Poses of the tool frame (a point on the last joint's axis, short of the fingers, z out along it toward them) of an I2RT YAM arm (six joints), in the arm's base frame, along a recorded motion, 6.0 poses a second.
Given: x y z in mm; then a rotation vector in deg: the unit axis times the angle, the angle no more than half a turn.
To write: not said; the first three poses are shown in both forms.
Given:
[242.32 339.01 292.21 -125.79 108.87 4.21]
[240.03 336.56 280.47 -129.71 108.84 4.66]
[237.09 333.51 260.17 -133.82 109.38 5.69]
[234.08 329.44 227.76 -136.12 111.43 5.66]
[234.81 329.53 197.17 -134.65 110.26 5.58]
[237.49 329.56 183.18 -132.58 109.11 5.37]
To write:
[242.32 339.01 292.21 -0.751 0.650 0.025 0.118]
[240.03 336.56 280.47 -0.762 0.640 0.027 0.092]
[237.09 333.51 260.17 -0.772 0.631 0.033 0.062]
[234.08 329.44 227.76 -0.773 0.633 0.032 0.035]
[234.81 329.53 197.17 -0.772 0.632 0.032 0.051]
[237.49 329.56 183.18 -0.770 0.634 0.031 0.072]

